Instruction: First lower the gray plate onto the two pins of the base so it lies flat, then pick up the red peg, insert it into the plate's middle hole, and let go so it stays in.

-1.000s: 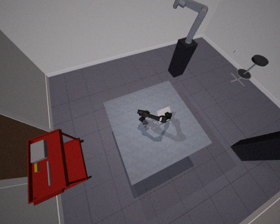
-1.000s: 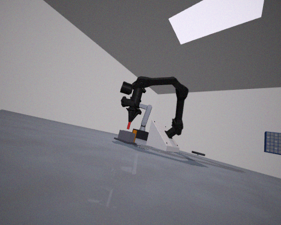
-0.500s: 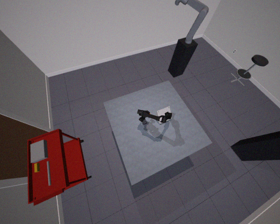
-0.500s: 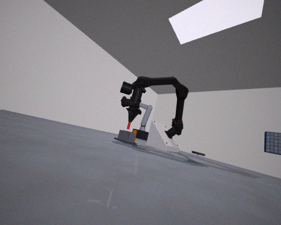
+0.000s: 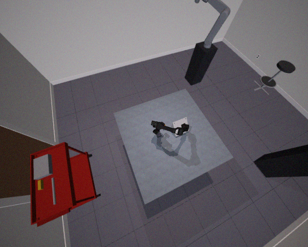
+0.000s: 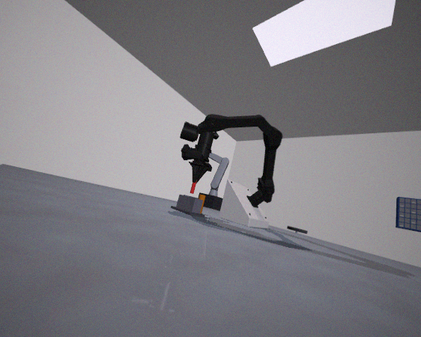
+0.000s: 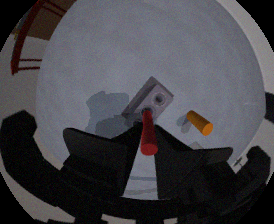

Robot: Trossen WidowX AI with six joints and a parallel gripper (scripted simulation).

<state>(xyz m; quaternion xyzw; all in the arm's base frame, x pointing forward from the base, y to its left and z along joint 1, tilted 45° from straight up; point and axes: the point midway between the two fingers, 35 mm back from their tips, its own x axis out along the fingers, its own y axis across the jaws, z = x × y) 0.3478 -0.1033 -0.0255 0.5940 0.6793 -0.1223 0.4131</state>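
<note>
My gripper tip is right at the red peg. Round my gripper tip: dark flat base 100 mm below; orange pin 120 mm behind, 70 mm below, 50 mm to the right; gray plate 70 mm below.
</note>
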